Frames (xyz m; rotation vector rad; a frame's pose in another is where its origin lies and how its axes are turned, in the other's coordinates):
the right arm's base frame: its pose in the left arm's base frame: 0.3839 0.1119 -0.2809 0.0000 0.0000 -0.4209
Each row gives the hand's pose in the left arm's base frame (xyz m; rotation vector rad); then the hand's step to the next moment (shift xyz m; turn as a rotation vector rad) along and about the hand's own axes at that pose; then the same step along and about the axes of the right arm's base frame.
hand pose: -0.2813 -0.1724 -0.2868 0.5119 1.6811 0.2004
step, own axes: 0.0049 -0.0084 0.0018 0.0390 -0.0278 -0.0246
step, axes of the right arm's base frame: 0.0018 -0.0053 -0.0082 -0.0293 -0.0171 -0.0418
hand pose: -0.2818 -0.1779 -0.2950 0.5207 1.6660 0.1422
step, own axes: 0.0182 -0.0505 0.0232 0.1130 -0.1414 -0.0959
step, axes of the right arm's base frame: 0.0246 -0.0350 -0.0399 -0.1006 -0.1102 -0.1403
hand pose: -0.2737 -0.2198 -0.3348 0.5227 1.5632 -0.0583
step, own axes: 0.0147 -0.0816 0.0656 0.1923 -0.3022 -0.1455
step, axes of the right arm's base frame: 0.0669 -0.0703 -0.0420 -0.1514 -0.2456 -0.2574
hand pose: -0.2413 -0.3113 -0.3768 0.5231 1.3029 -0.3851
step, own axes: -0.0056 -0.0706 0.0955 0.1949 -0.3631 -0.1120
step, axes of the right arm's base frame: 0.0796 -0.0875 0.0119 -0.1284 -0.3110 -0.2630
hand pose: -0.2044 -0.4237 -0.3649 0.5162 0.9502 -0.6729
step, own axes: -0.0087 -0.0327 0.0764 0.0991 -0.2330 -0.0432
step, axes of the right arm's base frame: 0.0434 -0.0582 0.0414 -0.0727 -0.2079 -0.1322
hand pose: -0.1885 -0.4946 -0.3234 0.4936 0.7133 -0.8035
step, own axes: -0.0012 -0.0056 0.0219 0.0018 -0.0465 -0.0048
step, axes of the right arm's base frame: 0.0100 -0.0140 0.0147 -0.0236 -0.0390 -0.0106
